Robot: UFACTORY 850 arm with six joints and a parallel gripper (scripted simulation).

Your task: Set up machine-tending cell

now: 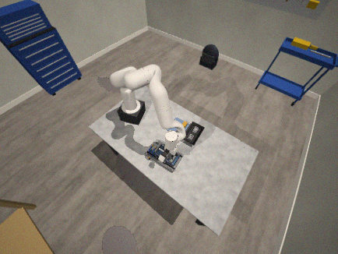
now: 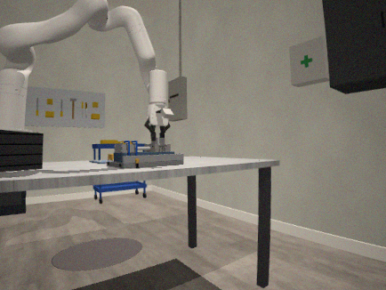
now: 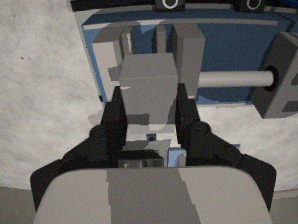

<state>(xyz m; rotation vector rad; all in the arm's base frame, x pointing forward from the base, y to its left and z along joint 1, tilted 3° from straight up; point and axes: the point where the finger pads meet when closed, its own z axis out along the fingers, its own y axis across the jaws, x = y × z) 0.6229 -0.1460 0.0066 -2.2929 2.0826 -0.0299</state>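
Now: hand 7 cm past the blue vise body and 9 cm above it. Also, from my hand: grey aluminium blank: 2 cm below; then brass blank: 11 cm behind, 38 cm to the left, 11 cm below.
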